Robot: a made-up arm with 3 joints.
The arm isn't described. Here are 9 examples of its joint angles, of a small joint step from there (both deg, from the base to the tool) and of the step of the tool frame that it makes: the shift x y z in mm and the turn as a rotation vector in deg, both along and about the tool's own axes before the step.
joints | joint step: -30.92 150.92 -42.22 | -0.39 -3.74 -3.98
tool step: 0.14 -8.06 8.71 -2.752 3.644 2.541
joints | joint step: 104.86 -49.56 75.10 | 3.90 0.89 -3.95
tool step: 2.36 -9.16 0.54 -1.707 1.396 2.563
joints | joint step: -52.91 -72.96 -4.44 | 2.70 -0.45 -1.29
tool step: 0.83 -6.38 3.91 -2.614 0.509 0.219
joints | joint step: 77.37 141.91 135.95 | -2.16 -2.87 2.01
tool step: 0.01 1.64 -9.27 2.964 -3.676 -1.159
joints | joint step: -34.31 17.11 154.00 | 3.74 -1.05 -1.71
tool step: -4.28 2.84 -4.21 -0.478 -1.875 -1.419
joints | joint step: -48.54 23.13 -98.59 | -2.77 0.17 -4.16
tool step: -6.46 0.55 6.89 0.369 6.706 -1.042
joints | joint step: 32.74 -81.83 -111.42 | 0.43 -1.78 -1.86
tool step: -2.74 -0.93 4.35 -1.484 1.805 -1.071
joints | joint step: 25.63 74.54 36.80 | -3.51 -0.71 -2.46
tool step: -1.43 -10.88 8.28 -2.334 3.416 2.542
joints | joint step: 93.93 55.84 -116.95 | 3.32 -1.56 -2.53
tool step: -0.11 -1.74 5.95 -2.661 0.628 1.661
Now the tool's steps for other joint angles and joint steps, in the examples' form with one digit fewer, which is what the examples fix.
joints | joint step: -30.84 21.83 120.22 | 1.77 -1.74 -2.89
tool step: -3.8 3.5 -1.1 1.22 1.24 -1.39
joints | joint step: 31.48 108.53 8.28 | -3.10 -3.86 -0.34
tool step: 6.3 -14.2 0.6 -2.40 -0.55 4.24
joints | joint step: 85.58 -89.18 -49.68 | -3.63 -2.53 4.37
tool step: 9.3 -1.9 -7.6 0.59 -4.40 4.39
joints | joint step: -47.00 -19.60 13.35 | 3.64 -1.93 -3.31
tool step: 6.8 -6.6 -0.8 -0.86 -0.10 2.15
